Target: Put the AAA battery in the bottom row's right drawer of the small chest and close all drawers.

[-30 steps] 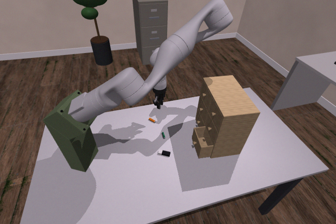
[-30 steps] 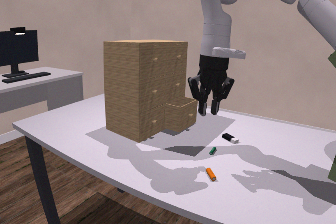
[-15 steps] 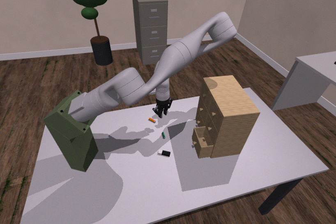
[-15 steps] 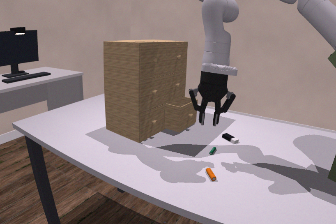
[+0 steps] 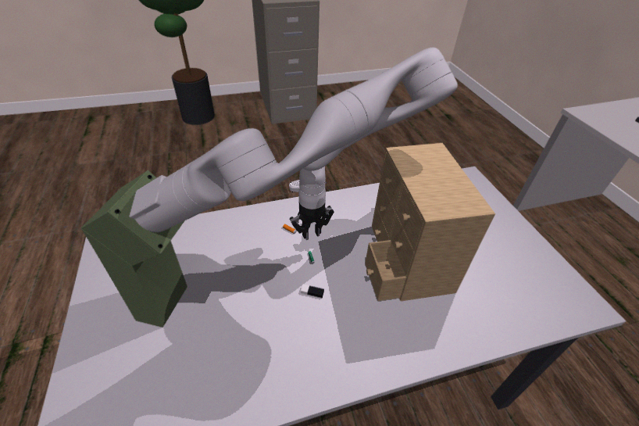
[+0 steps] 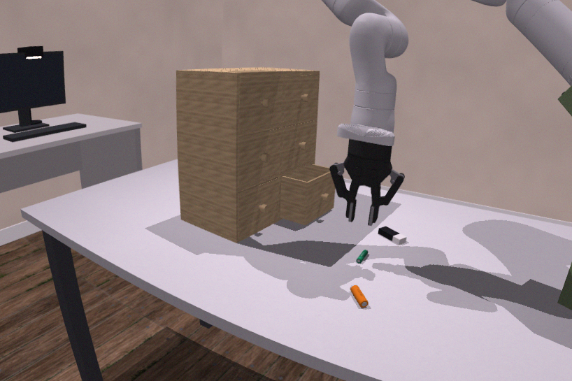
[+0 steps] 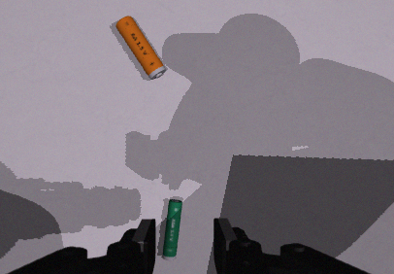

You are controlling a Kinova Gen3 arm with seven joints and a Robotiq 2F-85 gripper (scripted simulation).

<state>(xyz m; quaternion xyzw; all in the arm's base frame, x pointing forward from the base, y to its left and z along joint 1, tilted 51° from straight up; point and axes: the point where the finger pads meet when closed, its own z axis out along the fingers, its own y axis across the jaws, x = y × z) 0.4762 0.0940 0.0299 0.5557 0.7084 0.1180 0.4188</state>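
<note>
Now: the small green battery 10 mm behind my hand, 20 mm to the right of it and 100 mm below it. Round my hand: white block: 50 mm behind, 130 mm to the right, 100 mm below; orange AAA battery: 40 mm behind, 120 mm to the left, 100 mm below.
</note>
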